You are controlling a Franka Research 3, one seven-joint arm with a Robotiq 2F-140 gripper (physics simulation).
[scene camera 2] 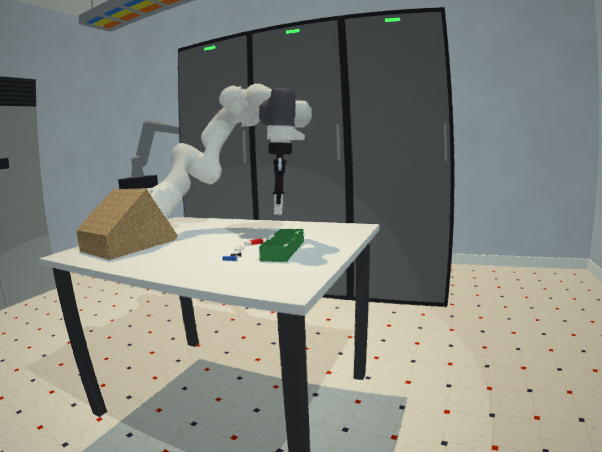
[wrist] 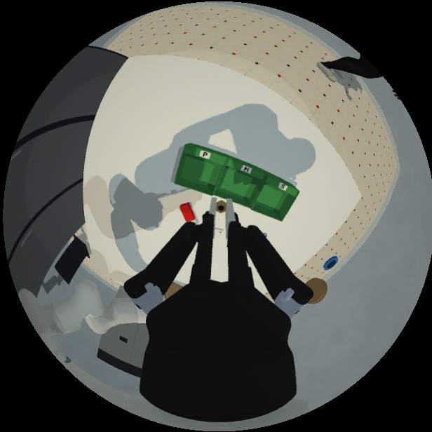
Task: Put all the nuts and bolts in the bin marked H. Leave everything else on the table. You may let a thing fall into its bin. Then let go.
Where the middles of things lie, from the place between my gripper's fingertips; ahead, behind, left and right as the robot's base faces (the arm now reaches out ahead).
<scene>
Now: the green three-part bin (scene camera 2: 280, 248) 9 cm below my hand, 3 cm to the right of it and 3 cm ahead of it.
</scene>
